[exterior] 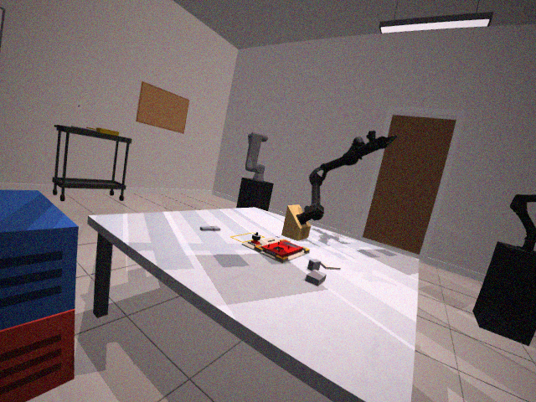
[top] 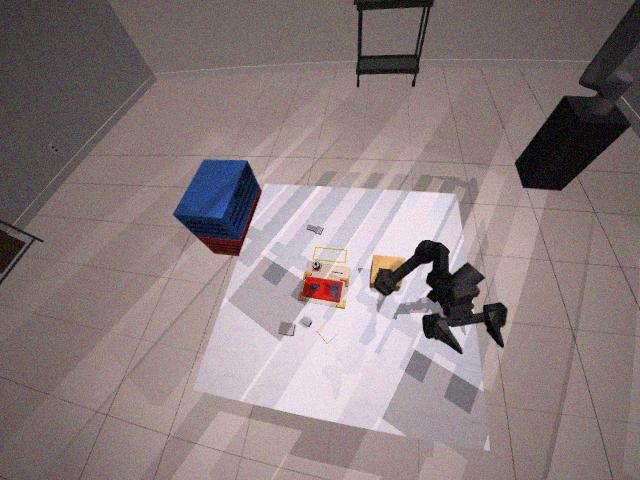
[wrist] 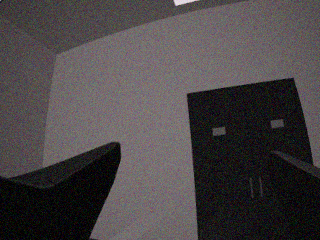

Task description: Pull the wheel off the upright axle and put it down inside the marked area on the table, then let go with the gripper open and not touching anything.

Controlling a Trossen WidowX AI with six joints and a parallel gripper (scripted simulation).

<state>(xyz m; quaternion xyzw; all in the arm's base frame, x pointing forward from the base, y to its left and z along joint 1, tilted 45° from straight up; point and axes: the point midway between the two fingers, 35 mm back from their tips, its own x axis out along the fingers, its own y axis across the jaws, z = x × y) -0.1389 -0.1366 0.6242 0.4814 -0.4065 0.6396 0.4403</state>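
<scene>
My gripper tip is now 51 cm short of the dark wheel, 41 cm to the left of it and 63 cm above it.
</scene>
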